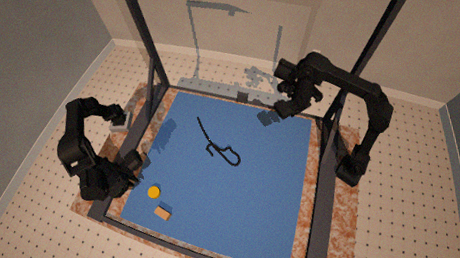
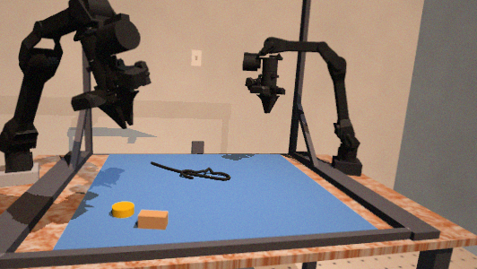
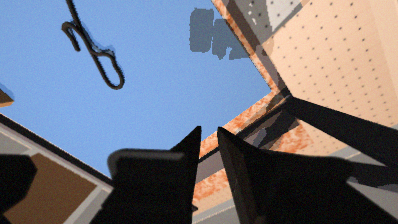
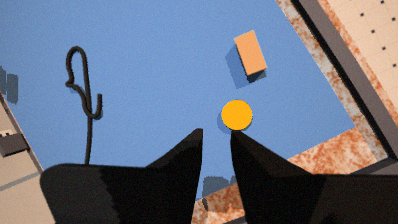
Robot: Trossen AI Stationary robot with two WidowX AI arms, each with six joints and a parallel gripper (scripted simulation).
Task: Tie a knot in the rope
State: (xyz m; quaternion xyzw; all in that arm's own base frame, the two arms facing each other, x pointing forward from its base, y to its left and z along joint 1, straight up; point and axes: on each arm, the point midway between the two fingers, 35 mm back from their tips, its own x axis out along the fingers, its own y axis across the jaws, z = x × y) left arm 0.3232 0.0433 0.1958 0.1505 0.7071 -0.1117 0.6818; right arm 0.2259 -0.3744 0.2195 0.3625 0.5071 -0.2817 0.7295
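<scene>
The blue mat lies 25 cm to the left of my right hand, 25 cm below it and 20 cm behind it. Also, from my right hand: yellow disc 24 cm below, 1 cm behind; orange block 23 cm below, 7 cm to the left, 6 cm ahead.
</scene>
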